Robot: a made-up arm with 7 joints.
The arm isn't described. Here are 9 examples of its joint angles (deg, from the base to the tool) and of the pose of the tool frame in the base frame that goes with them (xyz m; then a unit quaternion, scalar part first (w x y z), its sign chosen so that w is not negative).
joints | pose
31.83 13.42 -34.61 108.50 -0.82 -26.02 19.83 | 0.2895 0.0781 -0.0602 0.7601 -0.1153 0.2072 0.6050
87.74 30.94 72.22 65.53 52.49 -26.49 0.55 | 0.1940 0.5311 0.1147 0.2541 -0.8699 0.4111 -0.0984
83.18 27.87 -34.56 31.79 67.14 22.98 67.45 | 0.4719 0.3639 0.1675 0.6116 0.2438 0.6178 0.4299
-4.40 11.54 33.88 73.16 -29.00 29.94 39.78 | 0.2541 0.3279 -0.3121 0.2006 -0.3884 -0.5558 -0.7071
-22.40 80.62 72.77 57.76 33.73 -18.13 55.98 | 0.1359 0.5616 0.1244 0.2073 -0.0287 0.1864 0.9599
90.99 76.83 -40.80 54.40 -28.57 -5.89 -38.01 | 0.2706 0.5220 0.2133 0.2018 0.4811 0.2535 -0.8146
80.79 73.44 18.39 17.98 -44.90 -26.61 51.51 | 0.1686 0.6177 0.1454 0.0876 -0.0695 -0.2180 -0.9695
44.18 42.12 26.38 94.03 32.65 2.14 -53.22 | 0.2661 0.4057 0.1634 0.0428 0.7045 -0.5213 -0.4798
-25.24 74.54 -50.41 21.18 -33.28 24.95 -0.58 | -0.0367 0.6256 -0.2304 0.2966 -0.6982 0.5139 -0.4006
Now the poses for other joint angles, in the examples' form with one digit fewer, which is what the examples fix.
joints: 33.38 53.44 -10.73 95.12 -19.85 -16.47 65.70
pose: 0.321 0.317 0.009 0.366 0.377 -0.177 0.832
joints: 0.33 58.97 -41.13 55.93 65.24 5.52 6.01
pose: 0.245 0.444 -0.271 0.196 -0.357 -0.588 -0.699
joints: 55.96 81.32 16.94 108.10 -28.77 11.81 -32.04
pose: 0.174 0.353 0.276 0.100 0.724 0.297 -0.614
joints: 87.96 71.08 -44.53 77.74 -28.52 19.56 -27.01
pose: 0.320 0.401 0.216 0.181 0.447 0.228 -0.845
